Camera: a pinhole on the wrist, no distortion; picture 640 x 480 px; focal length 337.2 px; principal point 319.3 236.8 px. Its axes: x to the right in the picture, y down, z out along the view. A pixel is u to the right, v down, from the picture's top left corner.
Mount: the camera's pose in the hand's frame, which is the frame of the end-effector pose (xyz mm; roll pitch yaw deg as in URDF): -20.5 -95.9 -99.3 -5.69 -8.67 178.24
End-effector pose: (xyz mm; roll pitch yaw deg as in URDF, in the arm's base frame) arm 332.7 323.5 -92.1 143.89 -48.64 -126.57
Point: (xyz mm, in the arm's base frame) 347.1 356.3 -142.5
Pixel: outside the picture
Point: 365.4 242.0 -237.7
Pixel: 496 299
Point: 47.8 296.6 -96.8
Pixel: 236 18
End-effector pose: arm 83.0 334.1 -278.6 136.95 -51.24 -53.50
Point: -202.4 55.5 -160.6
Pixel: outside the picture
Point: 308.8 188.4 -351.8
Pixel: 190 393
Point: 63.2 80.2 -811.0
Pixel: 544 280
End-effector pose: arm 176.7 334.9 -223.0 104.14 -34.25 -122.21
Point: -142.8 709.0 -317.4
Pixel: 482 61
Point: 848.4 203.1 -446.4
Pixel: behind the camera
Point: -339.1 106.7 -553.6
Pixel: 235 397
